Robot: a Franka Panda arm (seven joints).
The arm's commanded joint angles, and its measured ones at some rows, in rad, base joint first. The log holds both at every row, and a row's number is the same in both.
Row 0, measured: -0.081, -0.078, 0.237, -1.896, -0.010, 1.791, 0.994
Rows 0 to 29, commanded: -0.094, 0.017, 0.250, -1.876, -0.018, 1.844, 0.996; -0.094, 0.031, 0.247, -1.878, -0.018, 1.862, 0.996; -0.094, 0.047, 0.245, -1.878, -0.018, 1.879, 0.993; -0.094, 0.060, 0.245, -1.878, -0.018, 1.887, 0.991; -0.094, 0.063, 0.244, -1.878, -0.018, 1.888, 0.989; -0.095, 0.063, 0.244, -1.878, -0.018, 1.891, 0.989; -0.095, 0.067, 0.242, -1.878, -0.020, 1.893, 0.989; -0.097, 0.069, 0.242, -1.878, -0.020, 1.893, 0.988; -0.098, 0.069, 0.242, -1.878, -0.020, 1.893, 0.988; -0.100, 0.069, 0.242, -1.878, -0.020, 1.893, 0.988; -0.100, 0.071, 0.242, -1.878, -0.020, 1.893, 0.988; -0.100, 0.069, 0.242, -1.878, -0.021, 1.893, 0.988; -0.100, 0.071, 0.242, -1.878, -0.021, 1.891, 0.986; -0.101, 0.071, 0.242, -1.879, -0.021, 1.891, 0.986; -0.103, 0.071, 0.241, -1.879, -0.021, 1.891, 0.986; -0.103, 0.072, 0.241, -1.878, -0.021, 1.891, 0.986; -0.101, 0.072, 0.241, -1.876, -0.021, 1.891, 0.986; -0.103, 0.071, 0.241, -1.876, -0.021, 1.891, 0.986; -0.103, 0.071, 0.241, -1.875, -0.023, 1.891, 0.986; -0.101, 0.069, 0.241, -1.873, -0.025, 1.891, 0.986; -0.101, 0.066, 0.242, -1.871, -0.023, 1.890, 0.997; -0.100, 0.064, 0.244, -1.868, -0.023, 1.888, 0.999; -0.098, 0.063, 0.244, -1.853, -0.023, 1.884, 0.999; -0.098, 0.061, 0.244, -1.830, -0.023, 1.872, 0.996; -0.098, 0.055, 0.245, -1.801, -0.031, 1.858, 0.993; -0.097, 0.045, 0.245, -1.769, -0.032, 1.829, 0.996; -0.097, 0.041, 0.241, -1.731, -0.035, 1.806, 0.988; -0.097, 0.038, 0.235, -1.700, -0.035, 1.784, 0.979; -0.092, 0.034, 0.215, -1.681, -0.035, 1.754, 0.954; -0.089, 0.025, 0.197, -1.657, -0.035, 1.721, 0.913
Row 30, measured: -0.097, 0.040, 0.235, -1.739, -0.019, 1.816, 0.986
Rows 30 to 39, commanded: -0.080, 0.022, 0.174, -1.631, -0.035, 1.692, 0.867; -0.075, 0.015, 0.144, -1.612, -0.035, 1.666, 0.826; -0.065, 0.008, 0.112, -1.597, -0.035, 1.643, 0.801; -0.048, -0.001, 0.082, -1.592, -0.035, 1.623, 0.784; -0.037, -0.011, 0.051, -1.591, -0.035, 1.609, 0.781; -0.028, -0.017, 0.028, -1.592, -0.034, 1.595, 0.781; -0.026, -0.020, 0.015, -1.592, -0.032, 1.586, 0.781; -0.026, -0.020, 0.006, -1.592, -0.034, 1.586, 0.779; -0.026, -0.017, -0.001, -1.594, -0.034, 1.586, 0.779; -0.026, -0.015, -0.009, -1.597, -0.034, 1.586, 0.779
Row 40, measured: -0.045, -0.021, 0.018, -1.604, -0.020, 1.610, 0.782
